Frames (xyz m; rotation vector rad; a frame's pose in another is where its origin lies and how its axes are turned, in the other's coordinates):
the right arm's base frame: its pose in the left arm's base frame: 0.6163 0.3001 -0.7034 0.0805 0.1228 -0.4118
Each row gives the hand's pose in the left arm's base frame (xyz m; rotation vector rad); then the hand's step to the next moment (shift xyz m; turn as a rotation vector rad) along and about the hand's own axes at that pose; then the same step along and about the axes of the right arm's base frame.
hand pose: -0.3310 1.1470 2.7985 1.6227 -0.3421 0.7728
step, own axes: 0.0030 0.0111 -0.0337 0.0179 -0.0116 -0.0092
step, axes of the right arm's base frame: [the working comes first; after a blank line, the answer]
step, axes of the left arm's base frame: -0.0144 0.0305 0.0114 0.0176 0.0148 0.0032

-0.0267 0.0226 0.0067 0.0097 0.0208 0.0034
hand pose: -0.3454 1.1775 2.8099 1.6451 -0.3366 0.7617
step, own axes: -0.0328 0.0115 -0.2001 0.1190 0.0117 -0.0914
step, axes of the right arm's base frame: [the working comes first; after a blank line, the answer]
step, axes of the left arm's base frame: -0.0897 0.1822 -0.0017 0.0544 0.1073 0.0904

-0.1531 0.1301 -0.0297 -0.0051 0.1248 0.0840
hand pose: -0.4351 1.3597 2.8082 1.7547 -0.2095 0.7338
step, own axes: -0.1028 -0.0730 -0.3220 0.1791 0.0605 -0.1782
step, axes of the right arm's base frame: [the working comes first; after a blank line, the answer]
step, axes of the left arm's base frame: -0.1629 0.2962 -0.0729 0.0457 0.1852 0.1763

-0.2549 0.2009 -0.1193 -0.0552 0.1970 0.1601
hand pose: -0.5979 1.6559 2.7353 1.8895 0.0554 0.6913
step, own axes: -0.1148 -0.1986 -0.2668 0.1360 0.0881 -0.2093
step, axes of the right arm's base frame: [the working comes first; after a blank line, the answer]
step, axes of the left arm's base frame: -0.1705 0.2676 -0.1520 -0.0127 0.1844 0.1894

-0.2399 0.1676 -0.1954 -0.1098 0.1734 0.1672
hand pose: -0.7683 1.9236 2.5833 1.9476 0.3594 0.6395
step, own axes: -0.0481 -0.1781 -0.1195 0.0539 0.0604 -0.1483
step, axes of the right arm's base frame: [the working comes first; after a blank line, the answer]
step, axes of the left arm's base frame: -0.1035 0.1428 -0.1313 -0.0436 0.1100 0.1206

-0.1325 0.0817 -0.1552 -0.0992 0.0893 0.1036
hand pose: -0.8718 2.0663 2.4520 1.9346 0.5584 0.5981
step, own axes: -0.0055 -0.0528 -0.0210 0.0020 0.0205 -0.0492
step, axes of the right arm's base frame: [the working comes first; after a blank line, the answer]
step, axes of the left arm's base frame: -0.0238 0.0320 -0.0408 -0.0266 0.0265 0.0378

-0.0287 0.0174 -0.0461 -0.0398 0.0155 0.0319
